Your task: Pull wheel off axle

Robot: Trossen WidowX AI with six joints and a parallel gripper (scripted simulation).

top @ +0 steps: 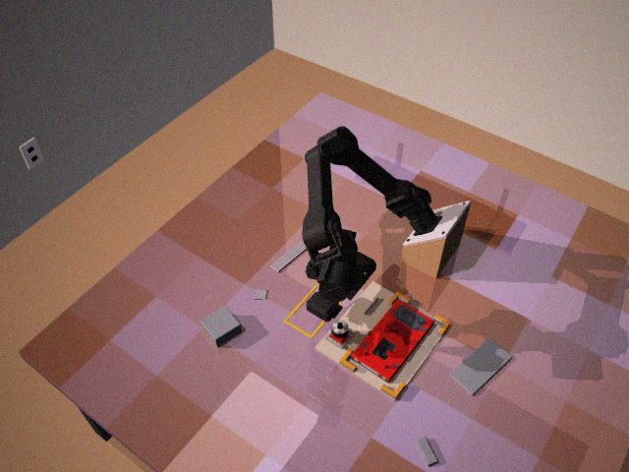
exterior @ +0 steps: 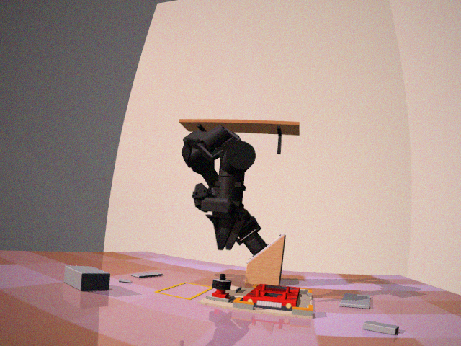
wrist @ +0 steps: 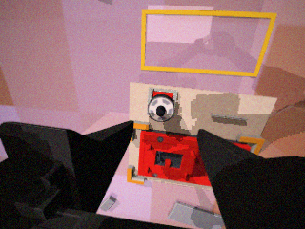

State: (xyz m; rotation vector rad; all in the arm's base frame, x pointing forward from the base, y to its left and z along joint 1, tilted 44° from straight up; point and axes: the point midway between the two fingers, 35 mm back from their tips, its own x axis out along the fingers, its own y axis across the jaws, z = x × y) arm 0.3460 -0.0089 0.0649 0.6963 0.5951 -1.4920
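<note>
The wheel is 10 mm ahead of my gripper tip and 80 mm below it. From my gripper tip the other things lie so: axle: 10 mm ahead, 10 mm to the left, 80 mm below.
</note>
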